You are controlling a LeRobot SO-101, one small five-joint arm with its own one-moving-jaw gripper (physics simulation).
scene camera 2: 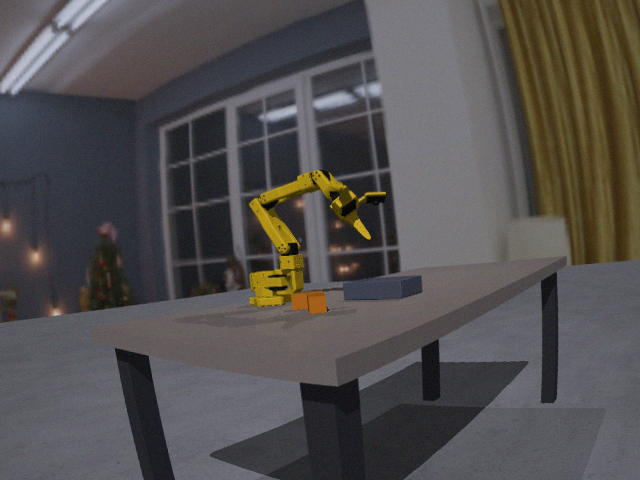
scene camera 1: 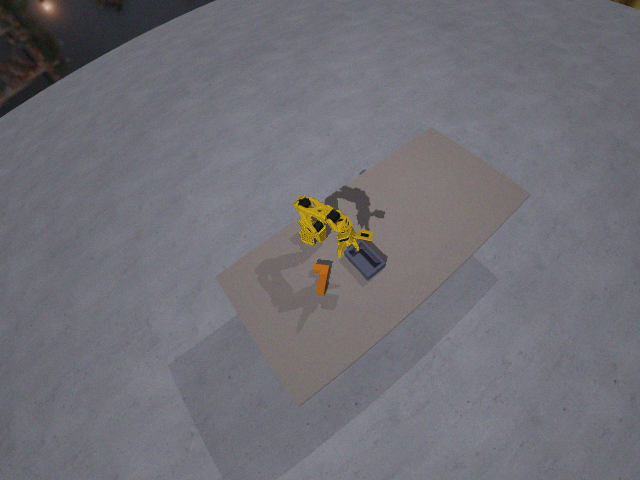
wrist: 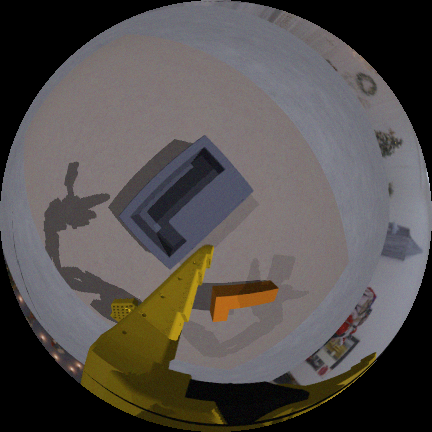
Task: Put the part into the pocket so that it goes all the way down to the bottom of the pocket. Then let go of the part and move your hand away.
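Frame: origin at the arm's base, x ahead, y left, z up, level; millimetres.
Where they show: hand, its tool point: (scene camera 2: 368, 237) (scene camera 1: 357, 249) (wrist: 212, 254); arm's base, origin of its link: (scene camera 2: 282, 303) (scene camera 1: 315, 237).
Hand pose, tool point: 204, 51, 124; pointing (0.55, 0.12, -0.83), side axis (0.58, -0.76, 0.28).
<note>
Things, the pixels of their top centre, and the offset from my tool point, as dx, dy, dz. "spot": a spot on its surface instead. Level surfaces: height alone.
- orange L-shaped part, centre of its top: (wrist: 246, 306) (scene camera 2: 307, 294) (scene camera 1: 318, 277) -43, -155, -94
- grey-blue block, centre of its top: (wrist: 183, 201) (scene camera 2: 382, 279) (scene camera 1: 364, 256) +6, +29, -88
- L-shaped pocket, a spot on its surface: (wrist: 177, 196) spot: +3, +40, -119
- pale brown table, height of its surface: dz -124
The orange L-shaped part (scene camera 1: 323, 283) (scene camera 2: 317, 302) (wrist: 247, 297) lies flat on the table, beside and apart from the grey-blue block (scene camera 1: 360, 265) (scene camera 2: 373, 289) (wrist: 222, 199). The block has an L-shaped pocket (wrist: 177, 196) in its top, which is empty in the wrist view; scene camera 2 does not show into it. My gripper (scene camera 1: 355, 245) (scene camera 2: 377, 217) is fully open and empty. It hangs well above the table, near the block, and touches neither the part nor the block. In the wrist view the notched fixed jaw's tip shows near the block's lower edge.
The pale brown table (scene camera 1: 439, 191) (scene camera 2: 232, 343) (wrist: 125, 85) carries the yellow arm's base (scene camera 1: 307, 233) (scene camera 2: 272, 287) (wrist: 123, 310) near one long edge. Shadows of the arm fall across the table and over the part. The block stands near the base too.
</note>
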